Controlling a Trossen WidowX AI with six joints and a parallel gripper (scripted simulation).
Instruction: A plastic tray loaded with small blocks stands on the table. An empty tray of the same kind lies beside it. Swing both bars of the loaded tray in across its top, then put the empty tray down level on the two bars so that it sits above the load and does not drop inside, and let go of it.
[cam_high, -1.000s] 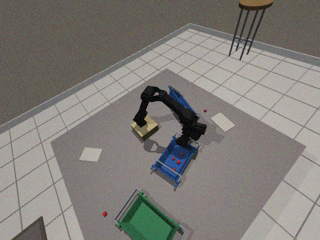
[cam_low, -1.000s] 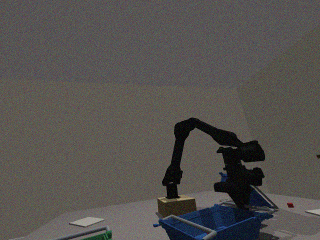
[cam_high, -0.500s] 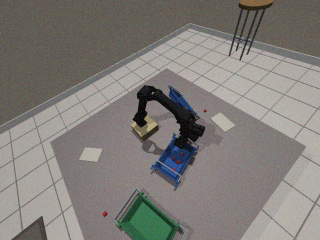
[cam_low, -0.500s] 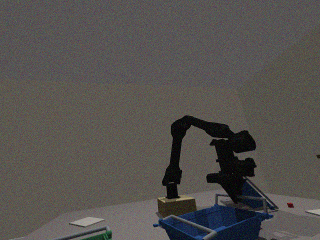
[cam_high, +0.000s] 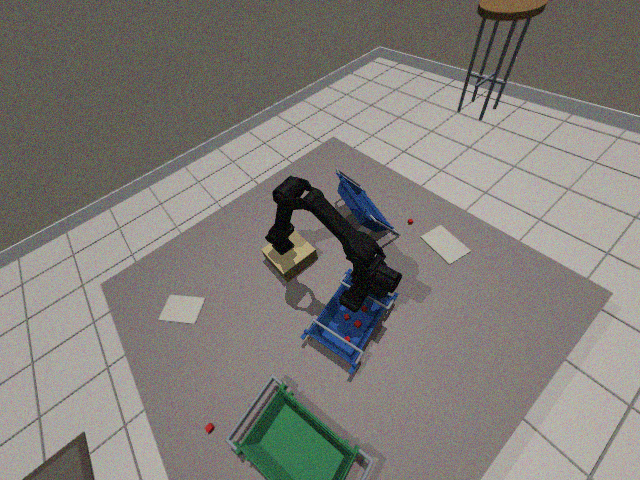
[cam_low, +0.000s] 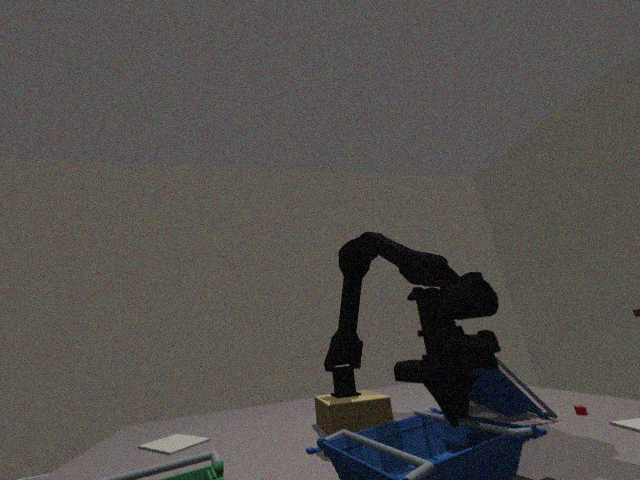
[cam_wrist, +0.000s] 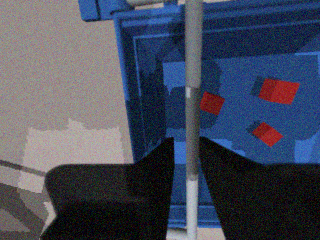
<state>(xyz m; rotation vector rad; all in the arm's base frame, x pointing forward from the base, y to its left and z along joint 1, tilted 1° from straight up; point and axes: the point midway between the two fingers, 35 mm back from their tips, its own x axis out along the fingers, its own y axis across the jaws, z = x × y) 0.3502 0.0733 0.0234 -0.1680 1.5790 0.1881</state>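
Now: gripper tip 260 mm past the blue tray, 290 mm to the right of it and 20 mm below it.
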